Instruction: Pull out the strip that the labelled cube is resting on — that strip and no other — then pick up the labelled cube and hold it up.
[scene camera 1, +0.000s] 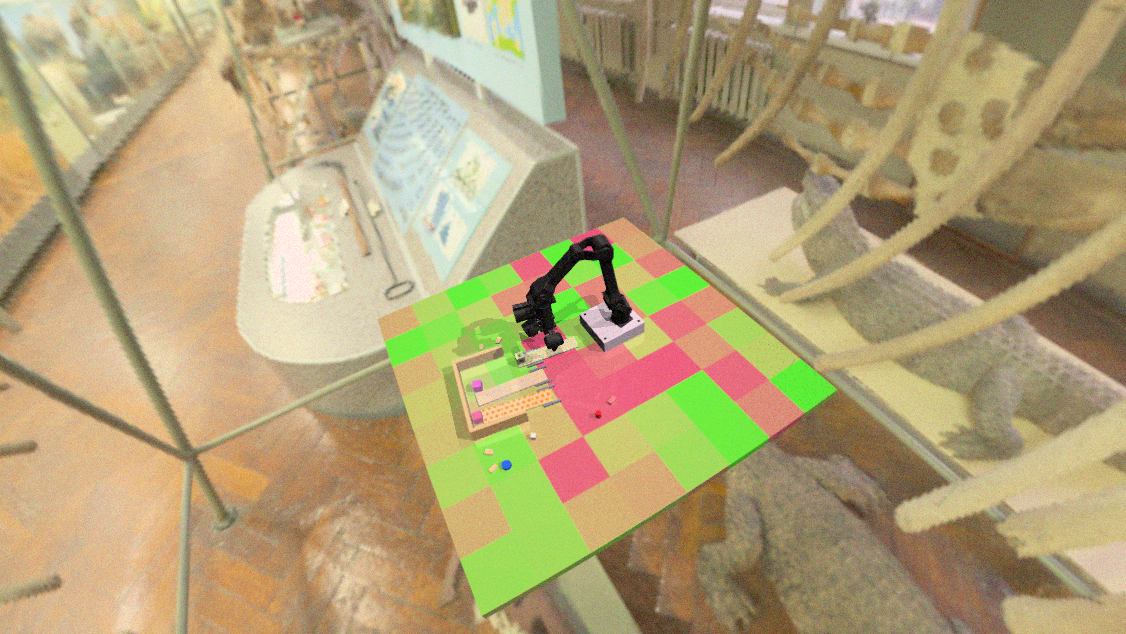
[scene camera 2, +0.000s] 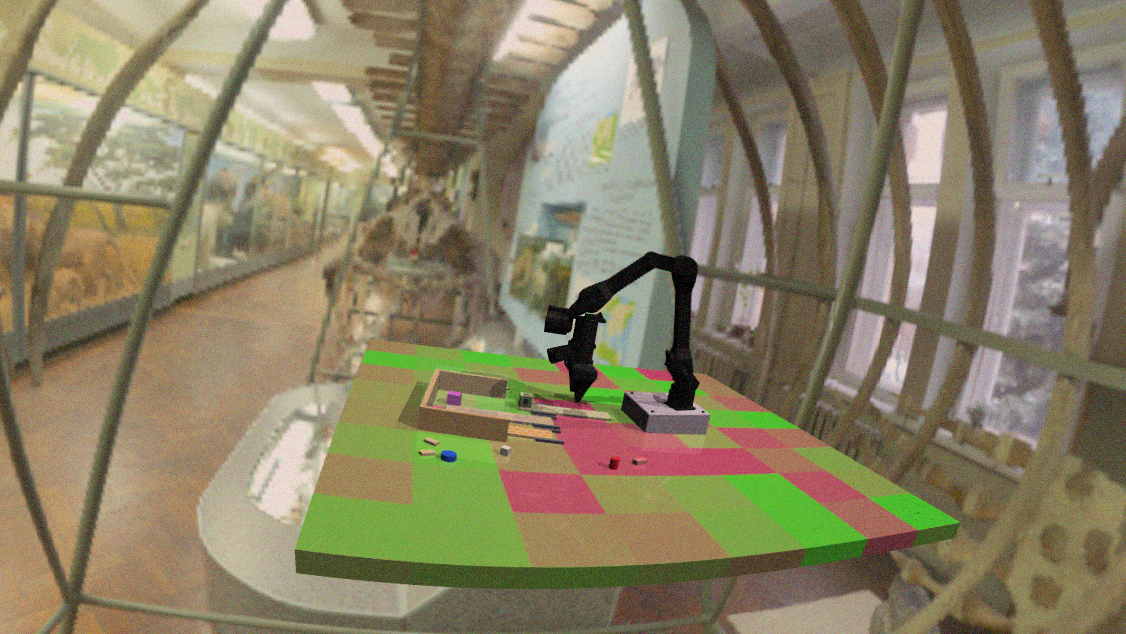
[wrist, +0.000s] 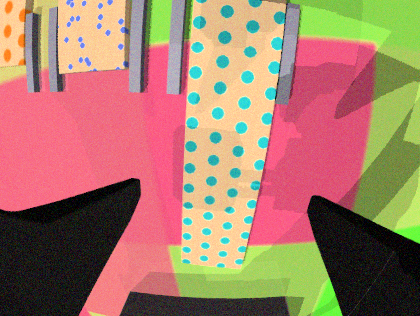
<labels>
my gripper: scene camera 1; scene camera 2; wrist 225, 196
same spot on my gripper: (scene camera 1: 531, 327) = (scene camera 2: 560, 346)
</labels>
